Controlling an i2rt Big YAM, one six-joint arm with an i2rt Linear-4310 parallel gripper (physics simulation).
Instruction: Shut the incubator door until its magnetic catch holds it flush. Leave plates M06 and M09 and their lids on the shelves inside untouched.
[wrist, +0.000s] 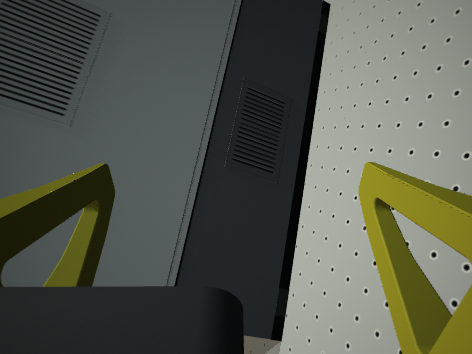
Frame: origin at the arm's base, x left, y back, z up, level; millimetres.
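Seen in the pictures: gripper, fingertip midpoint: (236, 177).
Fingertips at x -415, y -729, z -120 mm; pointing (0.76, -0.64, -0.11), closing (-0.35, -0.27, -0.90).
A point is followed by its place in that frame.
A large grey cabinet (155, 125) @(x -154, y -784, z -107 mm), seemingly the incubator, fills the left of the wrist view, with a slotted vent in its light grey face and a smaller vent in the narrow dark face beside it. The door cannot be told apart from the body here. Plates M06 and M09, their lids and the shelves do not show. My gripper (236, 177) @(x -415, y -729, z -120 mm) is wide open, with no object between its yellow fingers. The left finger appears over the light grey face and the right one over a dotted pale surface. Whether either finger touches anything cannot be told.
A pale surface (380, 110) @(x -263, y -853, z -304 mm) with a grid of small dark holes runs along the right, beyond the cabinet's dark edge. A dark rounded block (120, 320) @(x -489, y -698, z -83 mm) covers the lower left of the view, hiding what lies behind it.
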